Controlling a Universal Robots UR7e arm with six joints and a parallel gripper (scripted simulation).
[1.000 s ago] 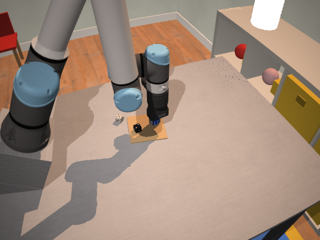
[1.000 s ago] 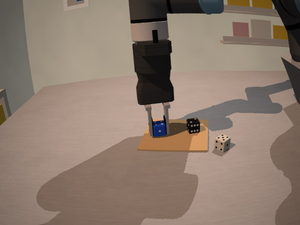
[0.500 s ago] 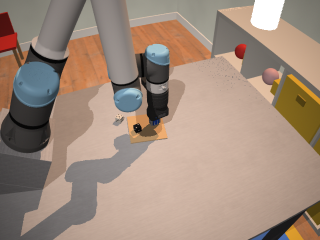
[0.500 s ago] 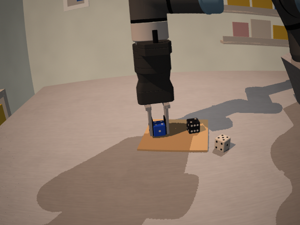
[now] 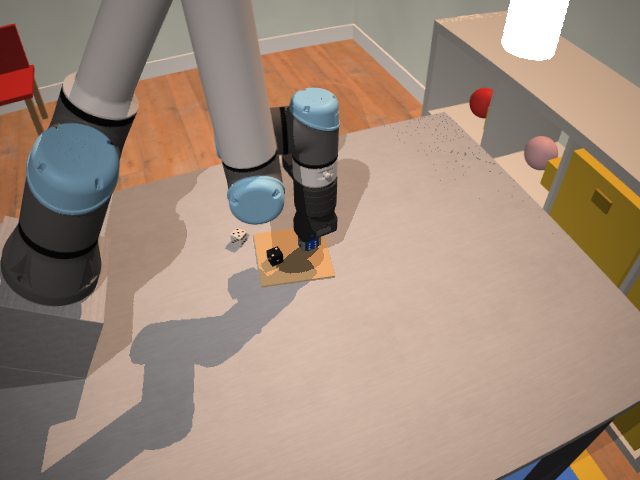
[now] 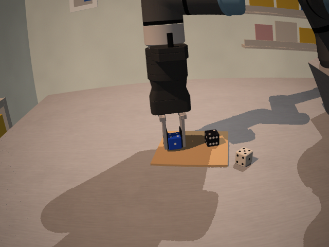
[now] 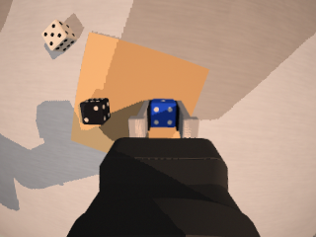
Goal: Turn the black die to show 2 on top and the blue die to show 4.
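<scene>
The blue die is 10 mm below my hand. Round my hand: white die 120 mm behind, 70 mm to the left, 20 mm below; then black die 70 mm behind, 10 mm to the right, 10 mm below; then orange mat 40 mm behind, 30 mm below.
</scene>
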